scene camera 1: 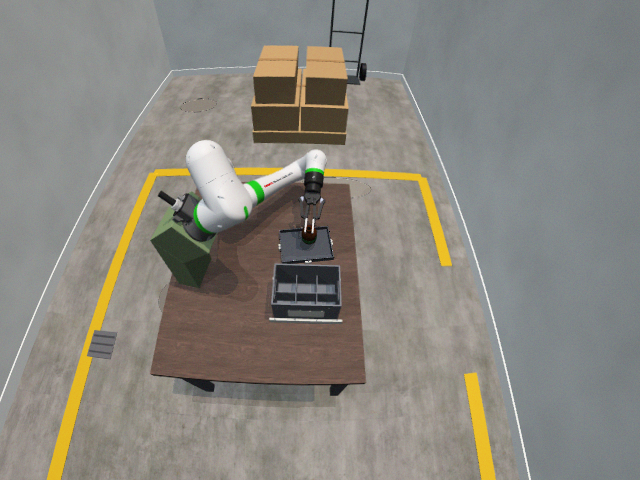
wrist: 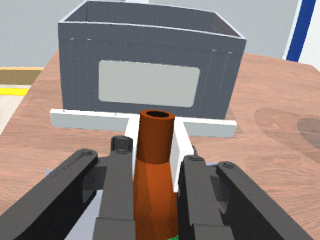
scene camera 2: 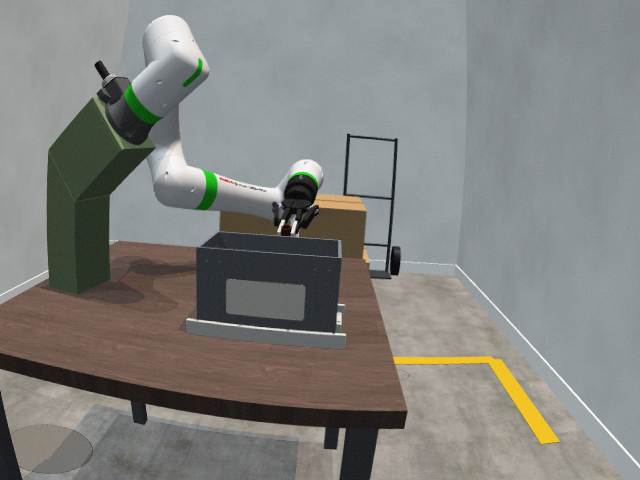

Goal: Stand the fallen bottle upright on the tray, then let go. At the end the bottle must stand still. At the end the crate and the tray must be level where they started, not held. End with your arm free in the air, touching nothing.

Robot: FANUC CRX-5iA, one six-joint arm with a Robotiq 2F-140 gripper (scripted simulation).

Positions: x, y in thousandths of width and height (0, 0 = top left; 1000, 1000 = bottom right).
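A dark grey crate is visible in the wrist view (355, 281), in scene camera 1 (507, 586) and in scene camera 2 (441, 589).
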